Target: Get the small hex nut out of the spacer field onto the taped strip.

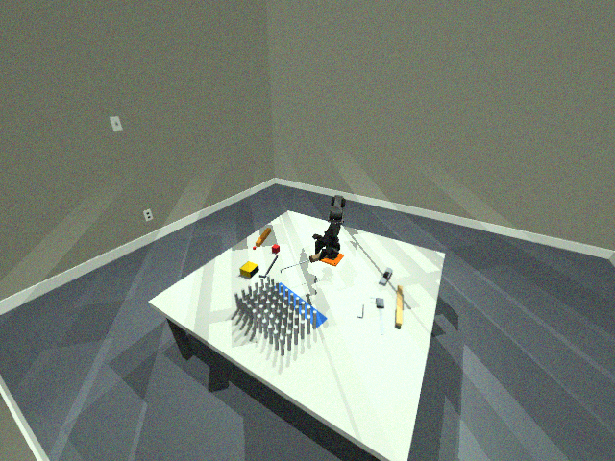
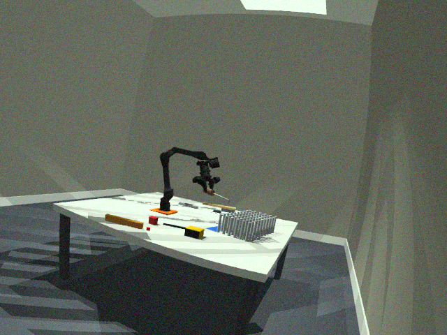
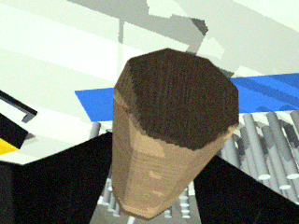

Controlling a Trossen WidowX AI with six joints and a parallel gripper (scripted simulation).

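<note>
My gripper tip is now 19 cm above the blue taped strip, 17 cm short of it and 2 cm to the left of it. From my gripper tip the other things lie so: red cube: 41 cm to the right, 17 cm below, 13 cm behind; then orange bar: 59 cm to the right, 21 cm behind, 18 cm below; then grey clip: 31 cm to the left, 29 cm behind, 18 cm below.
</note>
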